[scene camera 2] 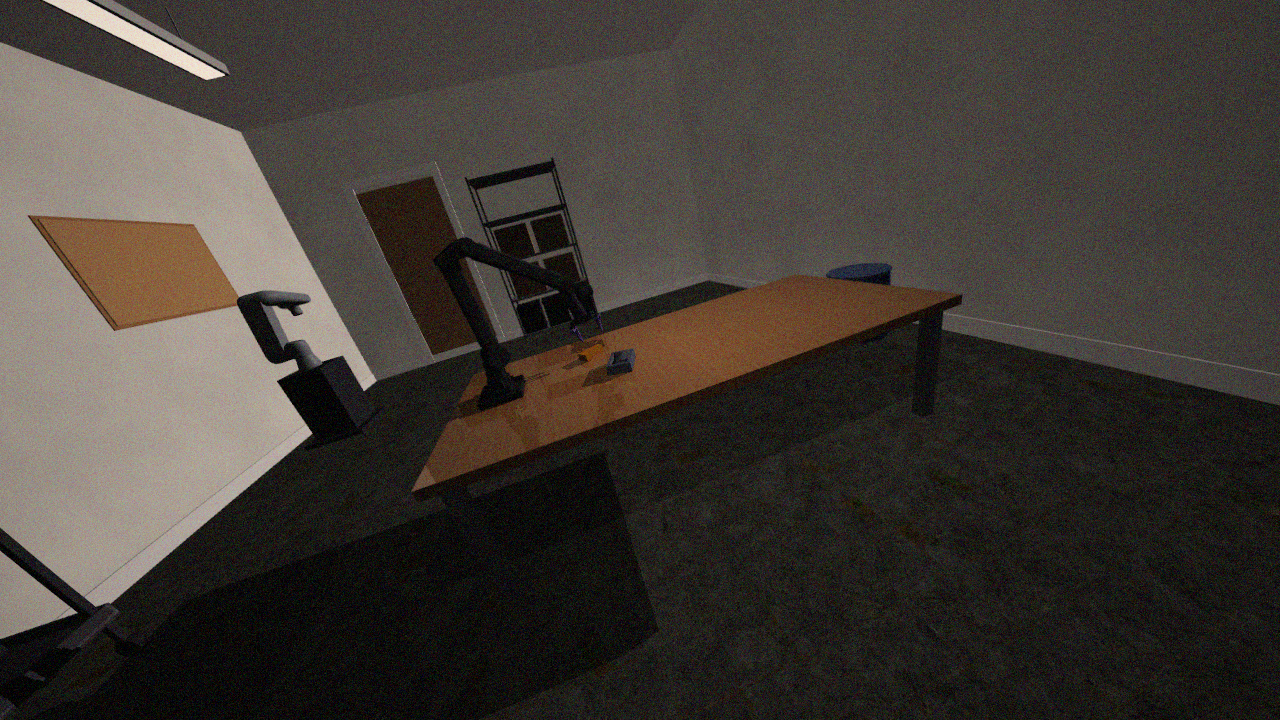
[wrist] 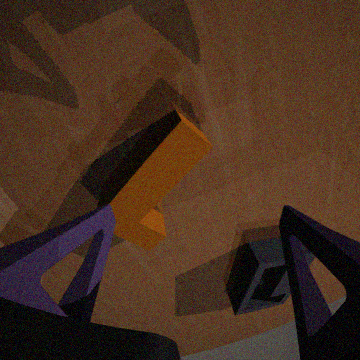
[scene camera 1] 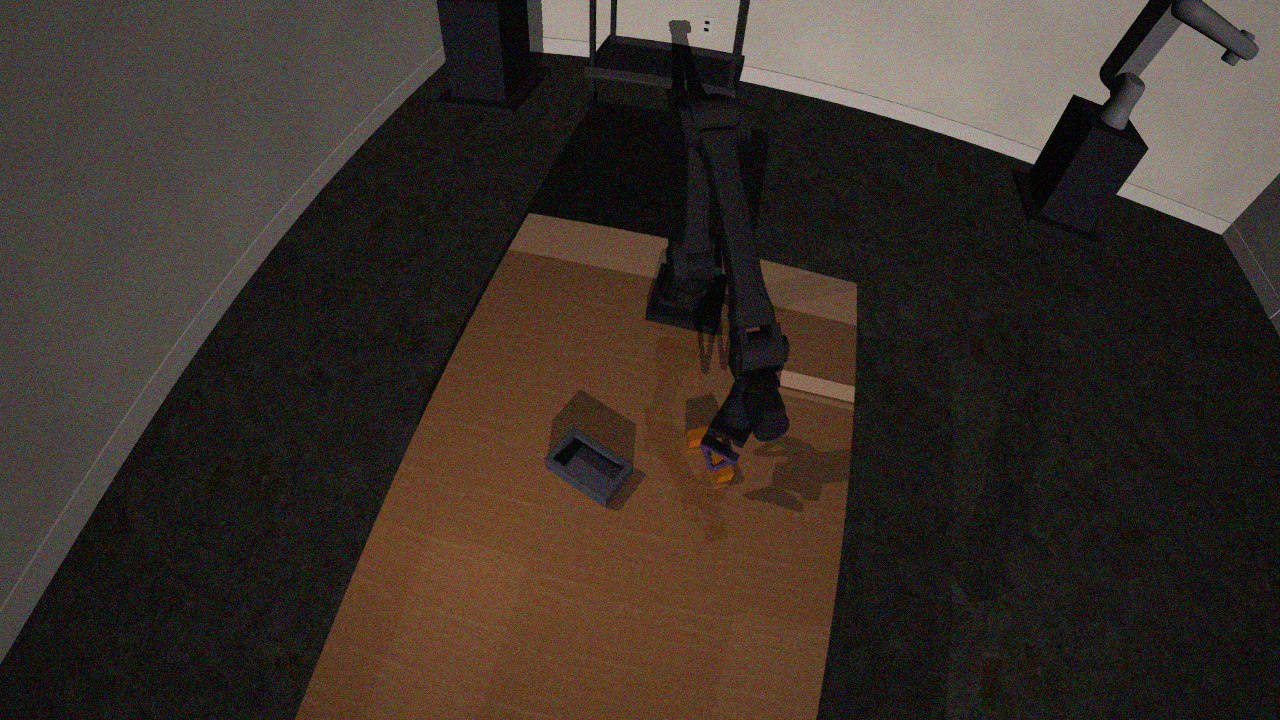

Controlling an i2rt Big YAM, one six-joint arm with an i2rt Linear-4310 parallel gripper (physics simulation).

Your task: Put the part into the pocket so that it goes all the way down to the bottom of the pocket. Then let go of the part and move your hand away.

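Places are measured from the arm's base along level axes (x up, y back, z right), in metres.
Where they show: gripper, fingertip midpoint: (scene camera 2: 593, 336) (wrist: 194, 214) (scene camera 1: 720, 452); arm's base, origin of the base link: (scene camera 2: 502, 388) (scene camera 1: 688, 294).
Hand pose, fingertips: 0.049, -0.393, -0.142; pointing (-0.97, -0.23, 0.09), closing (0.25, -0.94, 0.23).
Observation:
Each offset is from my fingertips to the top centre of the thing, as dx, dy, dz. Level surfaces: height alone.
The orange part {-0.048, +0.021, +0.017} (scene camera 1: 696, 437) (scene camera 2: 590, 353) (wrist: 155, 175) is a long block with a small piece jutting from one side. It lies on the table, apart from the pocket. The pocket is a recess in a dark grey-blue block {-0.041, -0.066, +0.229} (scene camera 1: 580, 487) (scene camera 2: 619, 365) (wrist: 241, 280), which stands on the table to the left of the part in scene camera 1. My gripper (scene camera 1: 718, 456) (scene camera 2: 589, 334) (wrist: 194, 214) is open and empty, above the table near the part. In the wrist view the left purple fingertip overlaps one end of the part, and the right finger hides some of the pocket block.
The wooden table {dx -0.077} (scene camera 1: 537, 591) (scene camera 2: 760, 331) carries the arm's base (scene camera 1: 684, 300) (scene camera 2: 501, 391) at one end. Shadows of the arm fall around the part. A shelf rack, a second robot on a pedestal (scene camera 1: 1087, 161) (scene camera 2: 326, 398) and a blue drum (scene camera 2: 859, 271) stand away from the table.

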